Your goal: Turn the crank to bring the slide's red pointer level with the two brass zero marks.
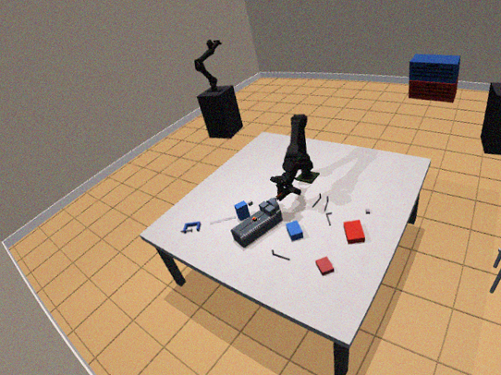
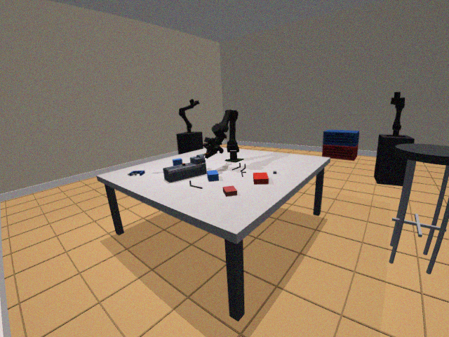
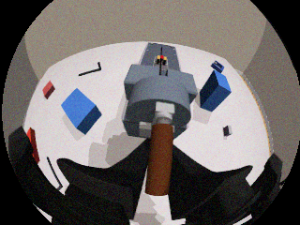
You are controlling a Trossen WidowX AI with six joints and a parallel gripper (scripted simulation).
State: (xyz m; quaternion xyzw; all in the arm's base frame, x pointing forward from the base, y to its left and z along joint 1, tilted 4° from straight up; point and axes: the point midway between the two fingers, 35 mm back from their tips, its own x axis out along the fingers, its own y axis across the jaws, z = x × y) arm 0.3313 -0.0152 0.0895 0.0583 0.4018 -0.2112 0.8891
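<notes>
My gripper tip is now 20 mm past the brown crank handle, 10 mm to the right of it and 30 mm below it. From my gripper tip the other things lie so: red pointer (150 mm ahead, 70 mm to the right, 10 mm below).
</notes>
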